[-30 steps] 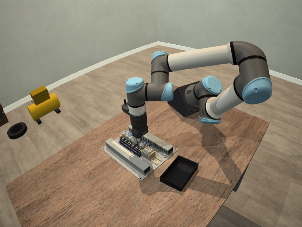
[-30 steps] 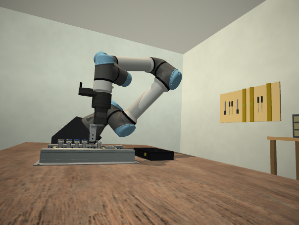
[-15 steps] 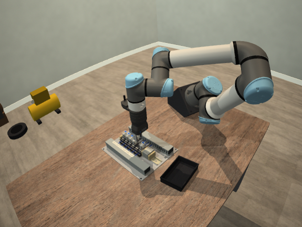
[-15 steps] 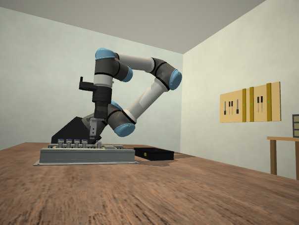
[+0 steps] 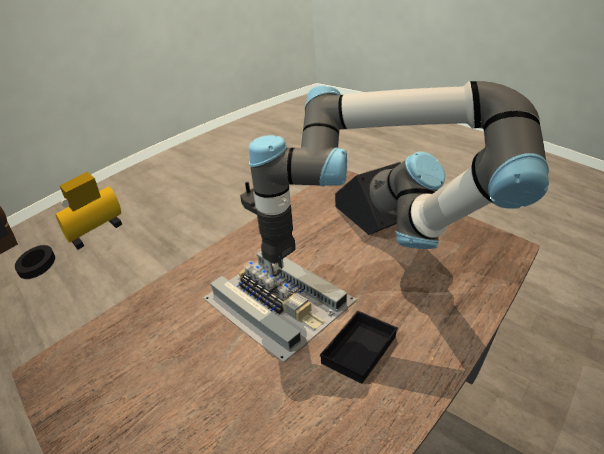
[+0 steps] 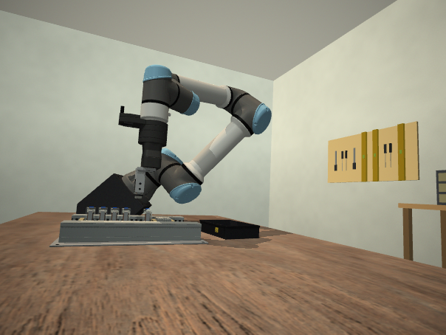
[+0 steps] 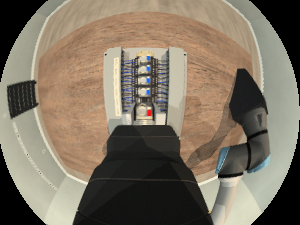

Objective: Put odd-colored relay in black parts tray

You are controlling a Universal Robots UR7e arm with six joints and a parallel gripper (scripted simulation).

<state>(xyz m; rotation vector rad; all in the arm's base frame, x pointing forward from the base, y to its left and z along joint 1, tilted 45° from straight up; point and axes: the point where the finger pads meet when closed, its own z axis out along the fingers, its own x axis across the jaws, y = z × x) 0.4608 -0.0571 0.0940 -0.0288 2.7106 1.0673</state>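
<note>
Now: hand 26 cm to the right of the black parts tray, 11 cm above it and 3 cm past it. Also, from my hand: grey relay panel (10 cm below, 1 cm to the right); then red-button relay (1 cm below).
</note>
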